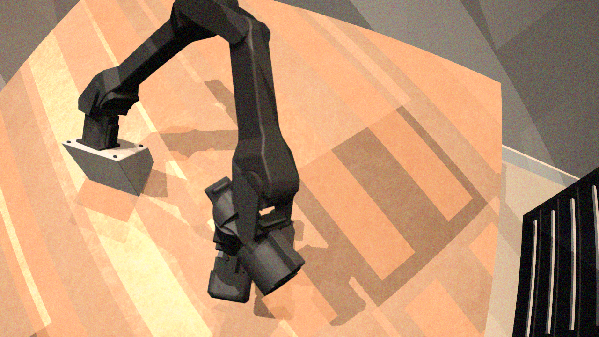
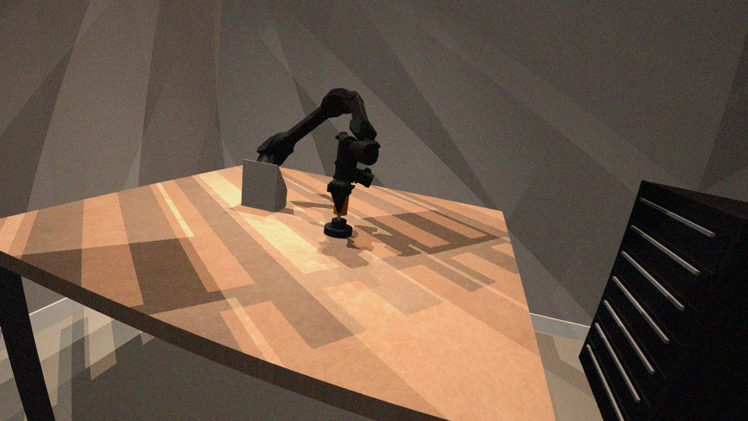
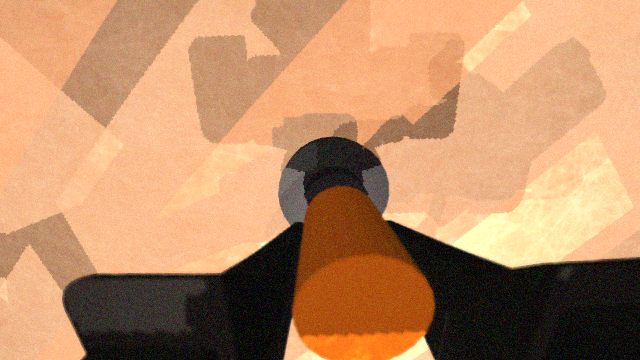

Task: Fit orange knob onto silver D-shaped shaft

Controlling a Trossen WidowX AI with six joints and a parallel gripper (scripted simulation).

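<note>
Now: the orange knob 3 cm above my gripper tip. Round my gripper tip: round pedestal (4 cm below).
</note>
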